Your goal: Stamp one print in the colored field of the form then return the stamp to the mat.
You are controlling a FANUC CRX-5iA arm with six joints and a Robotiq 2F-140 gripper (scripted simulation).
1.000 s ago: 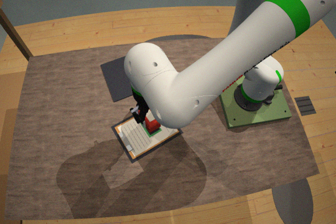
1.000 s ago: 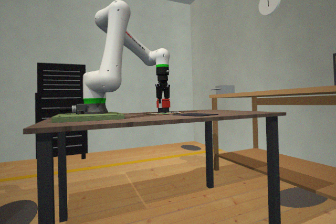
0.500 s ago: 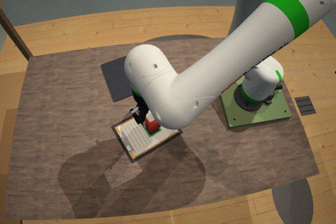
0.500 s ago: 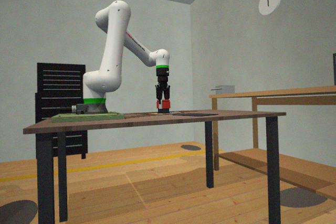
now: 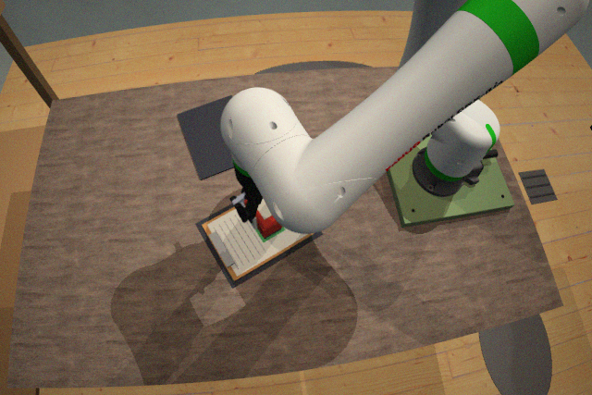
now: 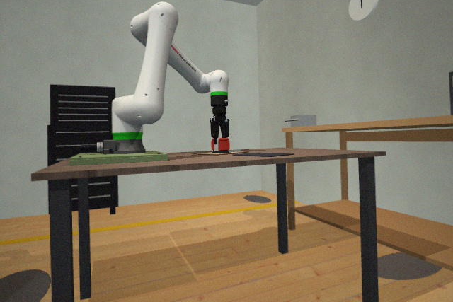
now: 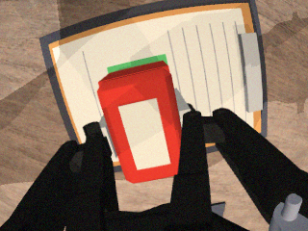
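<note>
The form on clipboard lies 30 mm ahead of my hand, 20 mm to the left of it and 40 mm below it. Round my hand: red stamp 10 mm below; then dark mat 90 mm ahead, 270 mm to the right, 50 mm below.
</note>
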